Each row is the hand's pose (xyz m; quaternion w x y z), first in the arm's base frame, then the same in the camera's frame.
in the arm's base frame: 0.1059 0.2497 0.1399 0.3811 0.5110 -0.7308 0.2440
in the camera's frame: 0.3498 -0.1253 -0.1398 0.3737 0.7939 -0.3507 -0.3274
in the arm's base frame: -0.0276 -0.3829 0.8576 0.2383 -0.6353 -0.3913 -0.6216
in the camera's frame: 0.8218 -0.8887 -0.4968 0.7607 -0.5950 -0.0105 -0.2591
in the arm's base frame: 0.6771 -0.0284 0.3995 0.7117 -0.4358 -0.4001 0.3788
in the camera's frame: 0.7790 0.0080 -0.6584 0.8360 0.2584 -0.1797 0.4496
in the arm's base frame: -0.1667 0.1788 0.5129 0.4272 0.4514 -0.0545 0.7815
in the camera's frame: 0.5511 -0.5233 0.0000 0.0048 -0.9146 0.0833 -0.3956
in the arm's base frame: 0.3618 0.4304 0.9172 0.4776 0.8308 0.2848 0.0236
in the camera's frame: 1.1796 -0.1931 -0.0444 0.1634 -0.7695 -0.5887 0.1860
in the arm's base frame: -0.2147 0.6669 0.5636 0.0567 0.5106 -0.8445 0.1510
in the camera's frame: 0.6577 -0.3111 0.4321 0.2129 0.6265 -0.5549 -0.5042
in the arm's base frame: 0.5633 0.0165 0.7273 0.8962 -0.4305 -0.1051 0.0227
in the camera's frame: 1.0282 -0.1940 -0.5188 0.8855 0.1100 0.2828 0.3518
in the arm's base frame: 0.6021 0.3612 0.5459 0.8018 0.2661 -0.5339 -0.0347
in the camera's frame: 0.9422 0.1042 -0.2803 0.7384 0.6241 0.0788 -0.2430
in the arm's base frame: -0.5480 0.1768 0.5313 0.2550 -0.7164 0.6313 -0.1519
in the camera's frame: 0.4028 -0.8014 0.2155 0.2096 -0.6006 0.5188 0.5712
